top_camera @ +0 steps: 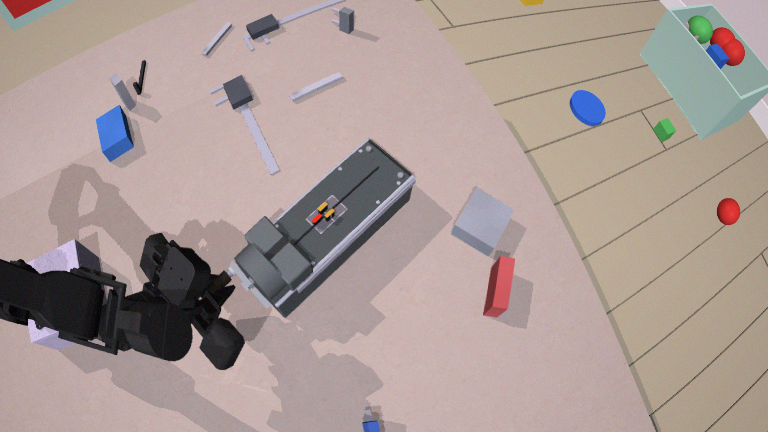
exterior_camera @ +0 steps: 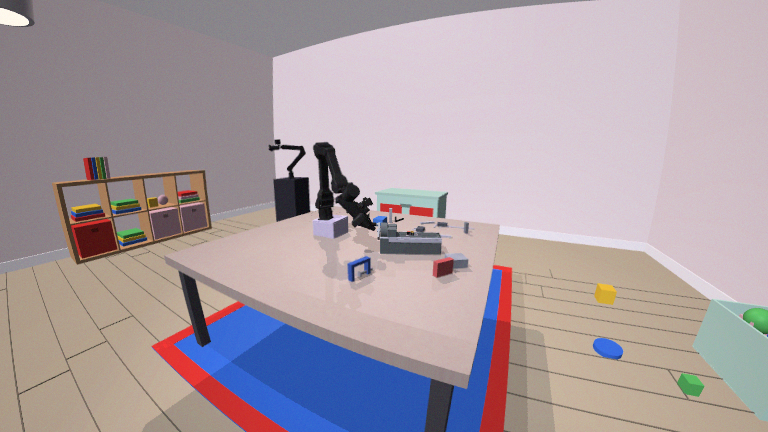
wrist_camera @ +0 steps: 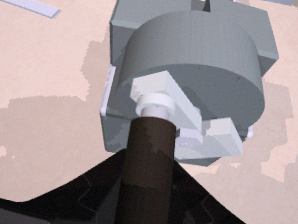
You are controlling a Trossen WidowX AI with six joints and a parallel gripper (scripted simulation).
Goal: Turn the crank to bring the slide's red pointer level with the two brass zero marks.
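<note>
My gripper tip is now 3 cm below the dark brown crank handle and 2 cm past it. The rest, counted from my gripper tip: red pointer 15 cm ahead, 2 cm to the left, 1 cm below; then red block 32 cm ahead, 18 cm to the right, 6 cm below; then grey block 36 cm ahead, 8 cm to the right, 7 cm below.
</note>
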